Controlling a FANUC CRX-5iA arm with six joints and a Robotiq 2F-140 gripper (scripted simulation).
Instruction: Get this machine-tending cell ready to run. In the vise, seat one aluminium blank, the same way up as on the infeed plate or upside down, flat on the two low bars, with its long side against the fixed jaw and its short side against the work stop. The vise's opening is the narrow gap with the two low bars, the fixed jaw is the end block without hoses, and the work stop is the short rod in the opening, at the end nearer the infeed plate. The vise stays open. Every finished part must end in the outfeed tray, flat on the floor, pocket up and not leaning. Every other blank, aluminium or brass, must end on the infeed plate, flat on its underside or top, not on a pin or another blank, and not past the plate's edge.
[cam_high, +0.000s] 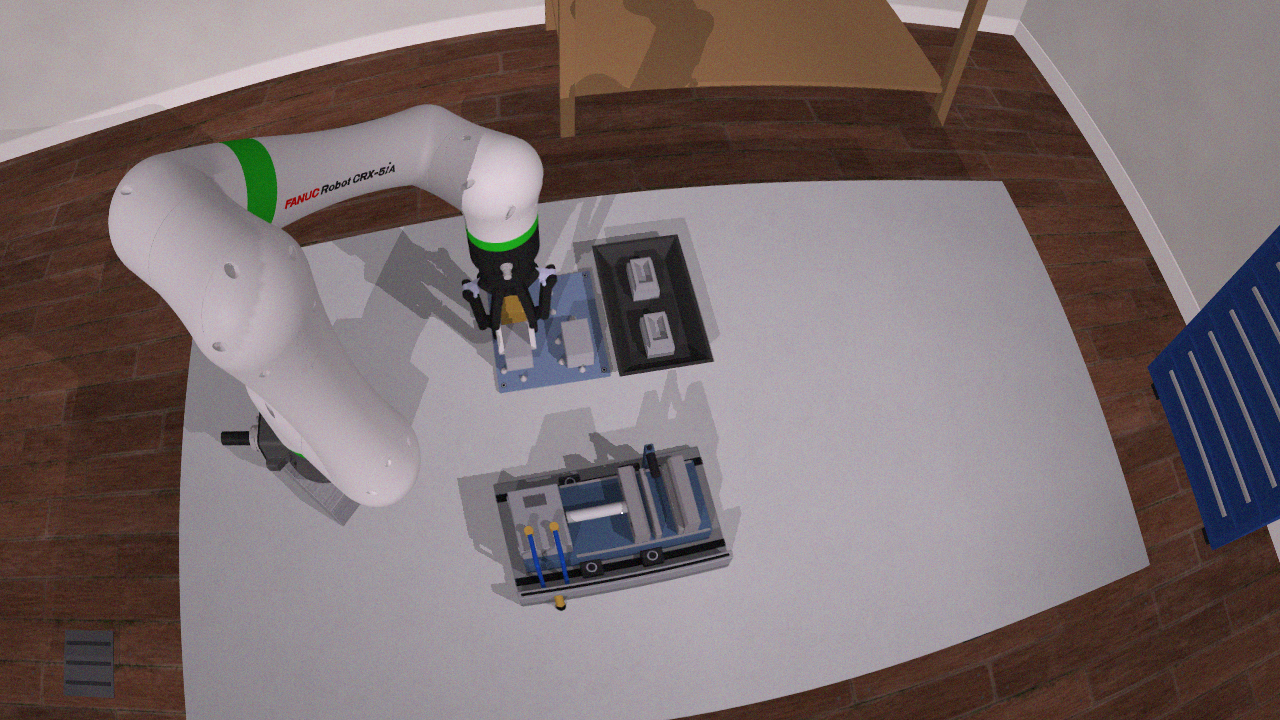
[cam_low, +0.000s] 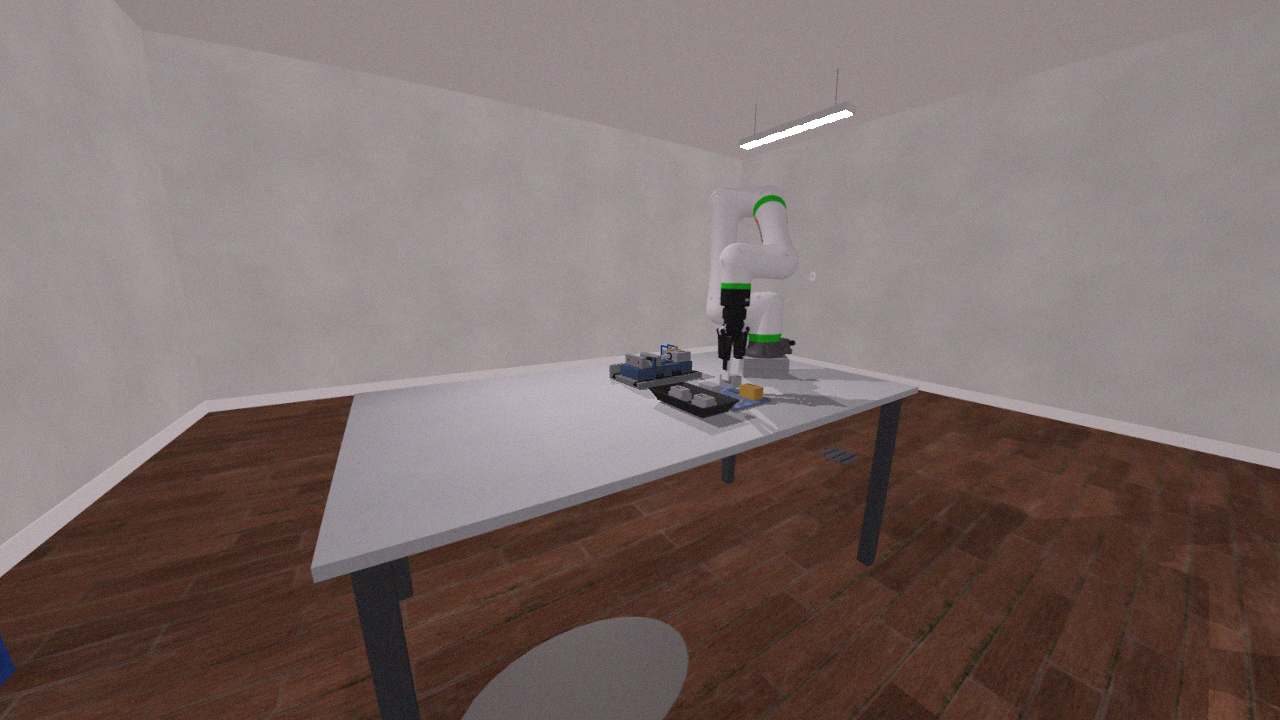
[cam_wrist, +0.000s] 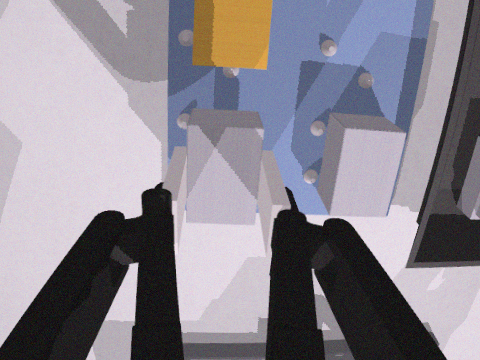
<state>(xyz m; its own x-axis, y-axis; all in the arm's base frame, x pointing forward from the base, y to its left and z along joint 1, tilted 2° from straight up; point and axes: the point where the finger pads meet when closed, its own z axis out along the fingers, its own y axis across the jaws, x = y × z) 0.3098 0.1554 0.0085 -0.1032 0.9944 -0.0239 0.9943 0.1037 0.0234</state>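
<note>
My gripper is now 21 cm short of the fixed jaw and 27 cm to the left of it. Also, from my hand: blue infeed plate 4 cm ahead, 5 cm to the left, 8 cm below; then dark work stop rod 18 cm ahead, 22 cm to the right, 1 cm above; then brass blank 1 cm behind, 9 cm to the left, 5 cm below.
</note>
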